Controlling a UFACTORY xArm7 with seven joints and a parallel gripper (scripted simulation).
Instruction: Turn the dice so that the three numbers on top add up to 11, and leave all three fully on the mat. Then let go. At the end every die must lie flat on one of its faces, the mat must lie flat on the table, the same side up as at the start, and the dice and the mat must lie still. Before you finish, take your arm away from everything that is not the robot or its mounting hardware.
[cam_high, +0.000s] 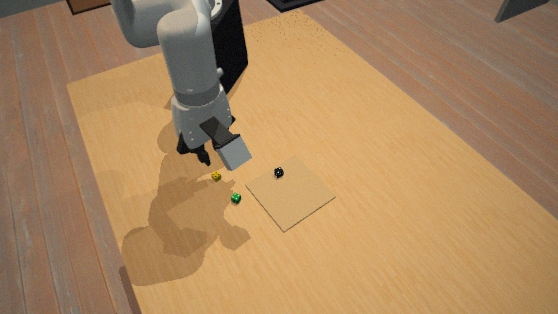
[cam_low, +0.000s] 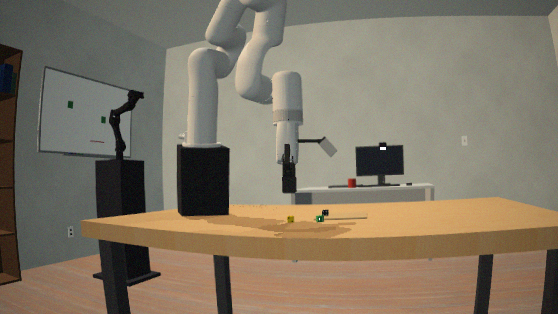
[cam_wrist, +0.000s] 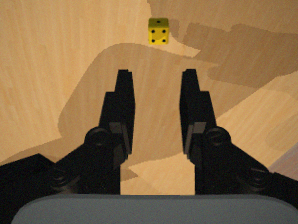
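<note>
My hand is 9 cm above the yellow die. The rest, counted from my hand: black die (7 cm ahead, 12 cm to the left, 8 cm below); green die (7 cm ahead, 1 cm to the left, 9 cm below); tan mat (11 cm ahead, 12 cm to the left, 9 cm below).
</note>
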